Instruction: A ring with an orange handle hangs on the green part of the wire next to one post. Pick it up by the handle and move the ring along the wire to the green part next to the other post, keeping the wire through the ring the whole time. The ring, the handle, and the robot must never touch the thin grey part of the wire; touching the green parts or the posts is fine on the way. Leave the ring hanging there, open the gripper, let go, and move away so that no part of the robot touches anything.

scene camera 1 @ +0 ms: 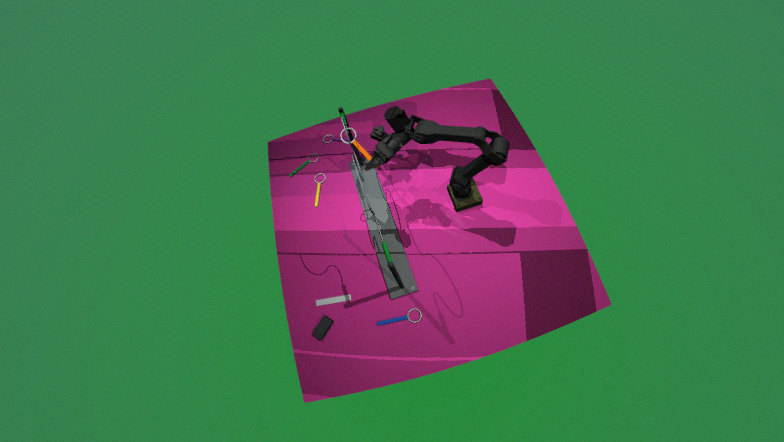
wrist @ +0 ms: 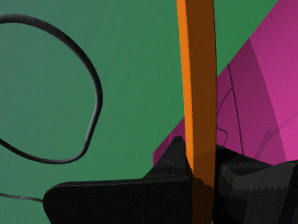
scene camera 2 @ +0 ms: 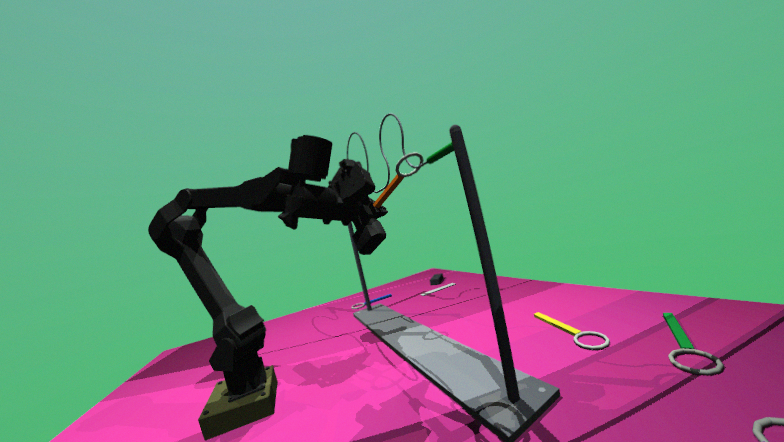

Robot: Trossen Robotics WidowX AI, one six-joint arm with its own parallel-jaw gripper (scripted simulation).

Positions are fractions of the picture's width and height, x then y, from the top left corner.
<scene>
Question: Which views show my gripper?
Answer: Scene camera 1, the wrist view and scene camera 2: all of them.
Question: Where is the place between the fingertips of my gripper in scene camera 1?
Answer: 0.47,0.38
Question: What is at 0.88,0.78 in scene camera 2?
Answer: A ring with green handle.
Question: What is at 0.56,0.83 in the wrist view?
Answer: My gripper.
</scene>
